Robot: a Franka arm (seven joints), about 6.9 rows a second.
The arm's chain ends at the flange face. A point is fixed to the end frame.
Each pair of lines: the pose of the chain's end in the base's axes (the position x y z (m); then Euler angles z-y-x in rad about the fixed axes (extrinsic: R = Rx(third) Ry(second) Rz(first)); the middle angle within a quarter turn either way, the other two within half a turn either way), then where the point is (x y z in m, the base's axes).
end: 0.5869, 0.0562, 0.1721, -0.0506, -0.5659, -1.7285
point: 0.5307 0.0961 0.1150
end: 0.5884, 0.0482, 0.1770, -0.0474, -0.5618, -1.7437
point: 0.5323 0.0874 0.1193
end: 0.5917, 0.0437, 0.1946, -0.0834, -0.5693, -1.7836
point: 0.5367 0.0810 0.1345
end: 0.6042, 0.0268, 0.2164, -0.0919, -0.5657, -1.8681
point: 0.5498 0.0592 0.1531
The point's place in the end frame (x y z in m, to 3 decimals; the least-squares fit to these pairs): -0.024 0.049 0.071
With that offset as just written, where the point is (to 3 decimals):
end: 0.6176, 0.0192, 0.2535, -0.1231, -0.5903, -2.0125
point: 0.563 0.042 0.186
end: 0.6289, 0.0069, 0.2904, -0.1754, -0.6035, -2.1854
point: 0.576 0.017 0.219
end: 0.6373, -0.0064, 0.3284, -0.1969, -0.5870, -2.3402
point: 0.586 -0.006 0.255
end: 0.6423, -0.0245, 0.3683, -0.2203, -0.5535, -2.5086
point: 0.594 -0.036 0.294
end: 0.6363, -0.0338, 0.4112, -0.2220, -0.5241, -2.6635
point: 0.590 -0.056 0.338
